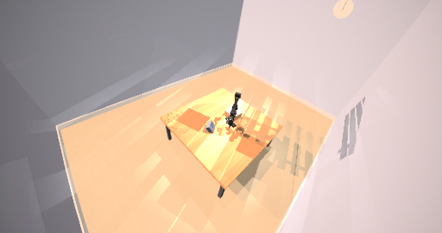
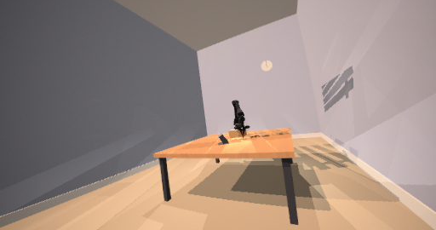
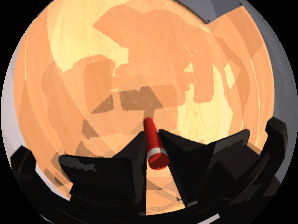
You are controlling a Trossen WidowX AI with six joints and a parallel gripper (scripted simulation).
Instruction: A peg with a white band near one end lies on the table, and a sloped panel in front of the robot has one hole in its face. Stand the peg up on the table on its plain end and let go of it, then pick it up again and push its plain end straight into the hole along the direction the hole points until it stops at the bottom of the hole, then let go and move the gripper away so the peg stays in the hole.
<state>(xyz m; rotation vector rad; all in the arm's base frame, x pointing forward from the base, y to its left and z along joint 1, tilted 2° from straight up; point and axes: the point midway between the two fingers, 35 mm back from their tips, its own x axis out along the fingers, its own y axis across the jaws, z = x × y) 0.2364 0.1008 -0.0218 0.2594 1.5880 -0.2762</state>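
Right now my gripper tip is 190 mm short of the grey sloped panel and 190 mm to the left of it. From my gripper tip the other things lie so: red peg 20 mm above.
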